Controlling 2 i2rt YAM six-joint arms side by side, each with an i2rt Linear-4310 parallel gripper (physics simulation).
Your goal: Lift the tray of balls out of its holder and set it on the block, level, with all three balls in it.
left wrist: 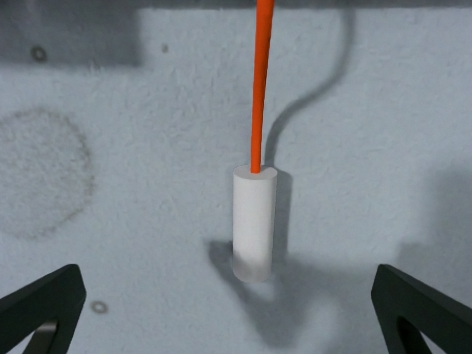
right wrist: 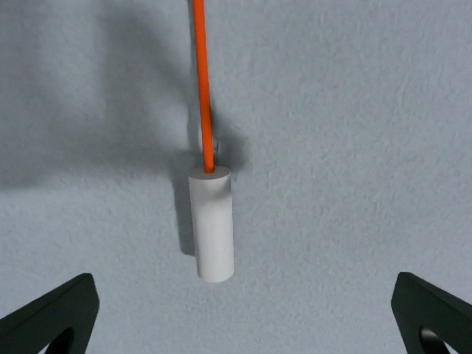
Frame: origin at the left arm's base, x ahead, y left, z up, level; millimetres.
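Seen in the pictures: left gripper, between the fingertips: (left wrist: 229, 278); right gripper, between the fingertips: (right wrist: 244, 287).
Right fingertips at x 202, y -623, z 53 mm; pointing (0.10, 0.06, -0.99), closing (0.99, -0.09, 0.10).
Pixels of each thing's top centre, then the offset from my right fingertips to it. "*": a spot on its surface instead. Level surfaces: height alone.
- white cylindrical handle, a spot on its surface: (left wrist: 253, 225) * 35 mm down, 26 mm ahead, 519 mm left
- orange cord, a spot on its surface: (left wrist: 260, 90) * 30 mm down, 21 mm ahead, 465 mm left
- second white handle, a spot on its surface: (right wrist: 213, 227) * 35 mm down, 9 mm back, 2 mm left
- grey-blue surface, height of its surface: 53 mm down
- faint brown ring mark, a spot on its surface: (left wrist: 90, 170) * 53 mm down, 98 mm ahead, 499 mm left
A white cylindrical handle (left wrist: 253, 225) with an orange cord (left wrist: 260, 90) leading up from its top end shows near the middle of the left wrist view. My left gripper (left wrist: 229, 278) is open, its fingers wide apart at the bottom corners, with the handle's lower end between them in the picture and not touched. A second white handle (right wrist: 213, 227) with an orange cord (right wrist: 203, 85) shows left of the middle in the right wrist view. My right gripper (right wrist: 244, 287) is open, its fingers wide to either side of that handle and apart from it. The tray, balls, holder and block do not show.
The grey-blue surface (left wrist: 165, 175) (right wrist: 325, 175) lies below both handles. It bears a faint brown ring mark (left wrist: 90, 170) at the left of the left wrist view and small dark spots. A dark band (left wrist: 375, 3) runs along that view's top edge. Shadows fall across both views.
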